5 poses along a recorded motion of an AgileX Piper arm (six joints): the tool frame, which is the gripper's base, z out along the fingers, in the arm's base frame.
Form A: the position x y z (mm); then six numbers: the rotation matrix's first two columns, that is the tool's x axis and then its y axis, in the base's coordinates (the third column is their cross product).
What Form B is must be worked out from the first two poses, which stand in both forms.
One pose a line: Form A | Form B
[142 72 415 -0.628 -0.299 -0.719 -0.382 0.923 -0.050] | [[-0.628 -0.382 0.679 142], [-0.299 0.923 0.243 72], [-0.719 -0.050 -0.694 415], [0 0 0 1]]
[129 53 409 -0.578 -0.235 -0.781 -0.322 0.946 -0.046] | [[-0.578 -0.322 0.750 129], [-0.235 0.946 0.225 53], [-0.781 -0.046 -0.622 409], [0 0 0 1]]
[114 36 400 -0.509 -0.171 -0.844 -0.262 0.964 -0.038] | [[-0.509 -0.262 0.820 114], [-0.171 0.964 0.202 36], [-0.844 -0.038 -0.535 400], [0 0 0 1]]
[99 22 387 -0.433 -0.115 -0.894 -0.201 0.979 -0.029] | [[-0.433 -0.201 0.879 99], [-0.115 0.979 0.167 22], [-0.894 -0.029 -0.447 387], [0 0 0 1]]
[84 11 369 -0.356 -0.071 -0.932 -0.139 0.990 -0.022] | [[-0.356 -0.139 0.924 84], [-0.071 0.990 0.122 11], [-0.932 -0.022 -0.362 369], [0 0 0 1]]
